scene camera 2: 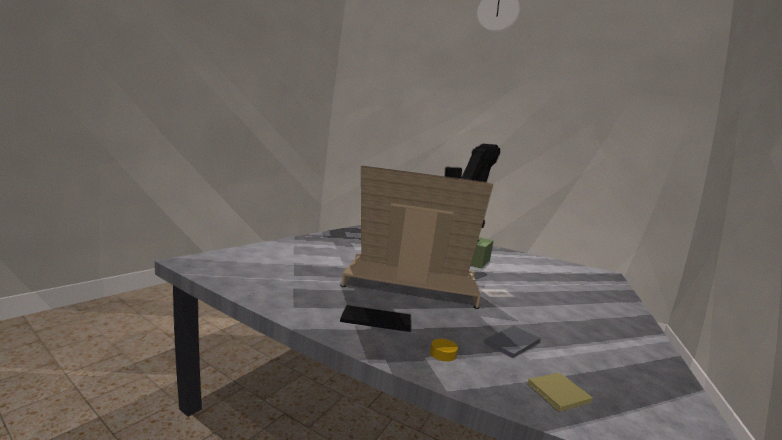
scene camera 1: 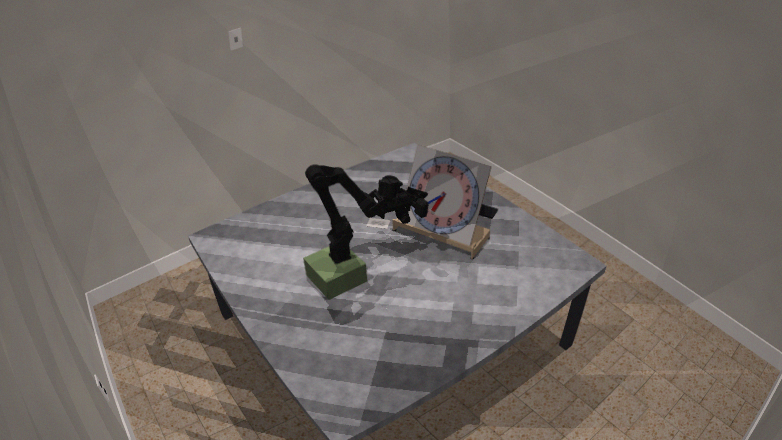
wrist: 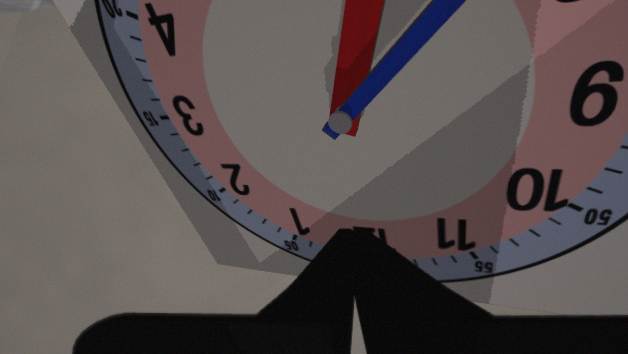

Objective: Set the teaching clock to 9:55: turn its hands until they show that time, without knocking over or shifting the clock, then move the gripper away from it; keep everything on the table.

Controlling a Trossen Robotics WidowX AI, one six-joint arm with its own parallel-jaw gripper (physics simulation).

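Places are measured from the arm's base along level axes (x ahead, y left, z up), in millimetres.
Where they show: gripper, between the fingertips: [scene camera 1: 427, 193] [wrist: 351, 242]; arm's base, origin of its link: [scene camera 1: 339, 256].
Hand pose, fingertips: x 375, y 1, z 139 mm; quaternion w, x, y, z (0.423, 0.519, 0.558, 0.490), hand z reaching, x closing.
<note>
Things, the pixels of their top centre, and the offset from my fingertips. "*": a spot on its surface instead.
- short red hand, centre of its top: [wrist: 358, 139] [scene camera 1: 438, 193] dz -27, dx +62, dy +15 mm
- black slab, centre of its top: [scene camera 2: 377, 316] [scene camera 1: 479, 208] dz -218, dx +313, dy +64 mm
- orange disc, centre of its top: [scene camera 2: 444, 345] dz -207, dx +335, dy +237 mm
- grey slab, centre of its top: [scene camera 2: 513, 338] dz -216, dx +184, dy +333 mm
- yellow pad, centre of its top: [scene camera 2: 560, 387] dz -215, dx +313, dy +448 mm
- pale square, a spot on its surface: [scene camera 2: 496, 293] [scene camera 1: 379, 222] * dz -225, dx -99, dy +211 mm
The teaching clock [scene camera 1: 454, 199] [scene camera 2: 377, 218] [wrist: 275, 100] stands upright on its wooden base, leaning slightly back; scene camera 2 shows its back. The short red hand [scene camera 1: 438, 204] [wrist: 354, 65] points between 6 and 7. The longer blue hand [scene camera 1: 433, 200] [wrist: 410, 55] points between 7 and 8, its outer end covered by the gripper in scene camera 1. My gripper [scene camera 1: 425, 200] [wrist: 351, 242] is shut and empty. It is in front of the dial's left side in scene camera 1; in the wrist view its tips overlap the 12. Contact with the dial cannot be told.
Behind the clock lie a black slab [scene camera 1: 491, 211] [scene camera 2: 376, 317], an orange disc [scene camera 2: 444, 350], a grey slab [scene camera 2: 512, 341] and a yellow pad [scene camera 2: 559, 391]. A pale square [scene camera 1: 378, 223] [scene camera 2: 496, 293] lies beside the clock base. The arm stands on a green block [scene camera 1: 334, 276] [scene camera 2: 482, 254].
</note>
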